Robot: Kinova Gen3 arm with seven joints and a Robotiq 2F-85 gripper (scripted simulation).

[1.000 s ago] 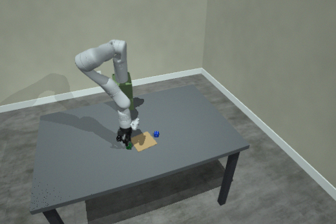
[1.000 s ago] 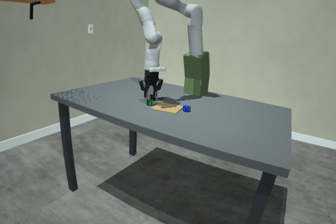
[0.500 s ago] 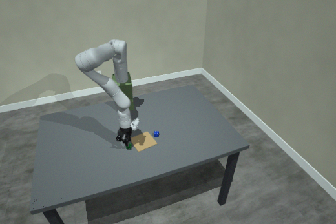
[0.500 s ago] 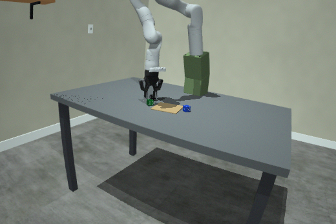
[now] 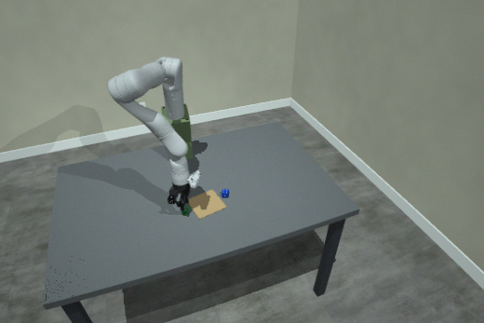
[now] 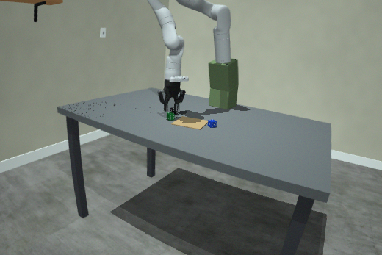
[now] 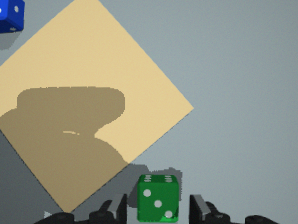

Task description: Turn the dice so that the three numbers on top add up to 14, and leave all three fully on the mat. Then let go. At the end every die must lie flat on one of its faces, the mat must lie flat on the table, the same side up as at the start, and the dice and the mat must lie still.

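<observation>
Now: hand 40 mm above the green die. Also, from my hand: tan mat: 20 mm behind, 100 mm to the left, 50 mm below; black die: 90 mm behind, 40 mm to the right, 40 mm below; blue die: 40 mm behind, 200 mm to the left, 40 mm below.
</observation>
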